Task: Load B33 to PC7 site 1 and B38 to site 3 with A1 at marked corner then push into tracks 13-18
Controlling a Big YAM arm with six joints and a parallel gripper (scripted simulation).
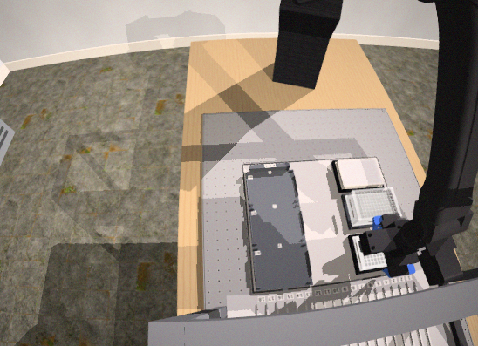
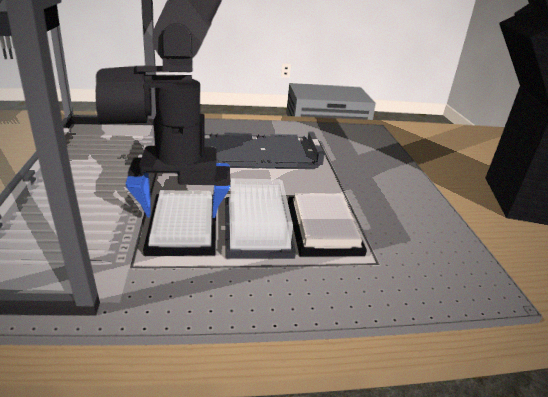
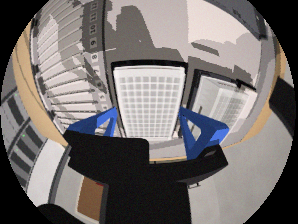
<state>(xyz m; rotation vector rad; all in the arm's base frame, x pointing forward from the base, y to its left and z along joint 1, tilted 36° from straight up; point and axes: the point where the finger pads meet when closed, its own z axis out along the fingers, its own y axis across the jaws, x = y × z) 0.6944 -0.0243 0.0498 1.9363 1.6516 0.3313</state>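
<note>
My hand is 1 cm above the white 96-well plate B38. Round my hand: nest S3: 2 cm below; dark plate carrier PC7: 22 cm to the right, 16 cm behind, 1 cm below; nest S1: 21 cm behind, 6 cm to the left, 2 cm below.
</note>
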